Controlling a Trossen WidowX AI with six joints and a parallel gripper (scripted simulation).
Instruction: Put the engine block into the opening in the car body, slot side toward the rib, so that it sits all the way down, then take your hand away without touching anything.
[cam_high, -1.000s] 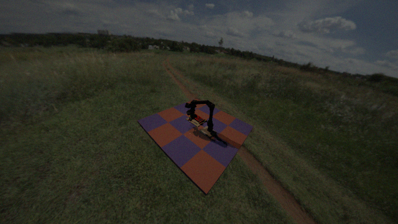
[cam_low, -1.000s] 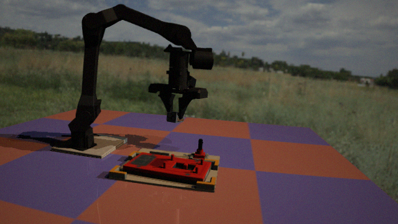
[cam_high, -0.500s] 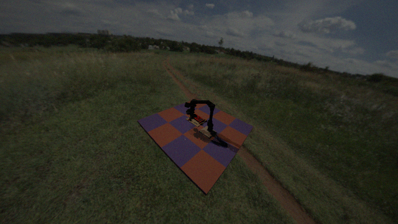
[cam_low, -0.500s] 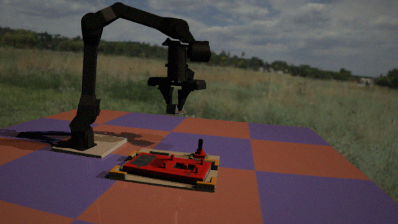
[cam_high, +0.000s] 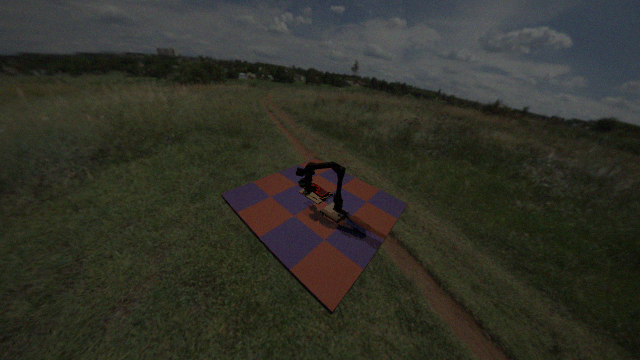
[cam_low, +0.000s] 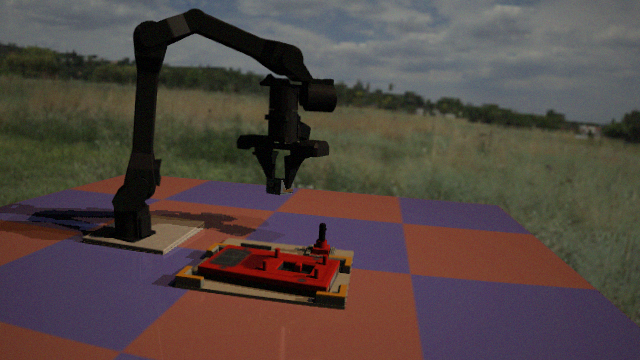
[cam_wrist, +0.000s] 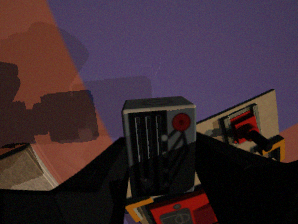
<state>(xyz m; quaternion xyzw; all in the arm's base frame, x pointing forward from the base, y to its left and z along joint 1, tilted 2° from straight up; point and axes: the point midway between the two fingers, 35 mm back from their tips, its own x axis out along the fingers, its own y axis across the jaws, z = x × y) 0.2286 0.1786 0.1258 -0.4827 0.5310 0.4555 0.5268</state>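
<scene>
Now: gripper tip 120 mm short of the black lever post, 70 mm above it and 60 mm to the left of it. From my gripper tip the other things lie so: engine block: right at my gripper tip; tan fixture plate: 170 mm to the right, 90 mm below, 80 mm ahead.
</scene>
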